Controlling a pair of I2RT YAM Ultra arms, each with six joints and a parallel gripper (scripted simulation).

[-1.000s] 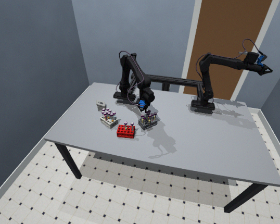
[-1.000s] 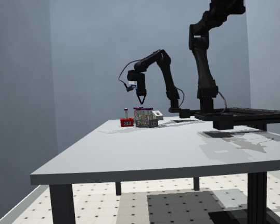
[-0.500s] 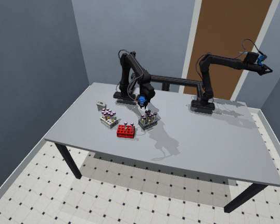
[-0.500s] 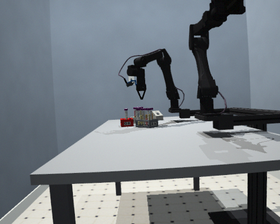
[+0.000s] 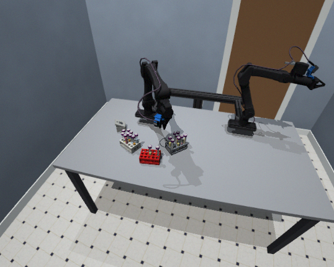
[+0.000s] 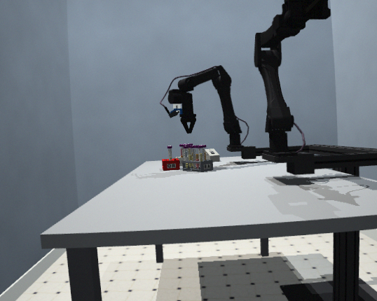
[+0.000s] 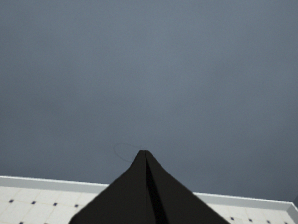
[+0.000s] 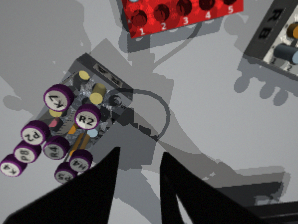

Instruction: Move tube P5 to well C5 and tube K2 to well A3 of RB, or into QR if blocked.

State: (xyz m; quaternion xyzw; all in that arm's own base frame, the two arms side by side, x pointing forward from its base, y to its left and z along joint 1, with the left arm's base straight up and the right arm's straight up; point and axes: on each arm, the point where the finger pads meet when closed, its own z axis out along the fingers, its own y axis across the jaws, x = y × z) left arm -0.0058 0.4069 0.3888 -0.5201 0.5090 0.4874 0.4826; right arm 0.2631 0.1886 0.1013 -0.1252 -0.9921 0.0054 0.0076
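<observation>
Right now the red rack QR is 17 cm below my right hand, 10 cm ahead of it and 6 cm to the right of it. Also, from my right hand: grey rack RA 17 cm below, 9 cm to the left, 3 cm behind; pale box 37 cm to the right, 17 cm behind, 15 cm below; white rack RB 23 cm to the right, 17 cm below, 1 cm ahead.
</observation>
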